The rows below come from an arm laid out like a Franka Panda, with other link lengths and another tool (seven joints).
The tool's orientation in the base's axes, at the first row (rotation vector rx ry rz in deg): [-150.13 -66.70 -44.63]
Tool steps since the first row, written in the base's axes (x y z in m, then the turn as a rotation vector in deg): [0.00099 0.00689 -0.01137 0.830 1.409 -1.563]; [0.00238 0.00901 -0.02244 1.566 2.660 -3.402]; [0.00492 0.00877 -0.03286 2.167 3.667 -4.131]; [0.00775 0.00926 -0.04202 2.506 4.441 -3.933]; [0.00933 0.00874 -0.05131 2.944 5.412 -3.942]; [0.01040 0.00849 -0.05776 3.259 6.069 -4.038]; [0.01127 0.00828 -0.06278 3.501 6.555 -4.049]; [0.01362 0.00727 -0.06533 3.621 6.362 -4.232]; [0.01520 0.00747 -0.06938 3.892 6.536 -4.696]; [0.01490 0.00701 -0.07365 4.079 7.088 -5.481]
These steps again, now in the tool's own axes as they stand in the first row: [-0.00100 -0.00458 0.01248 0.546 -0.438 2.151]; [-0.00468 -0.00561 0.02317 0.794 -0.852 4.444]; [-0.00889 -0.00416 0.03293 1.393 -1.138 5.655]; [-0.01181 -0.00293 0.04199 2.183 -1.406 5.893]; [-0.01614 -0.00192 0.05032 3.046 -1.748 6.416]; [-0.01910 -0.00132 0.05613 3.593 -1.970 6.854]; [-0.02138 -0.00082 0.06065 4.034 -2.124 7.130]; [-0.02206 0.00145 0.06339 3.881 -1.915 7.264]; [-0.02318 0.00225 0.06752 3.900 -1.861 7.826]; [-0.02588 0.00211 0.07086 3.946 -2.143 8.761]
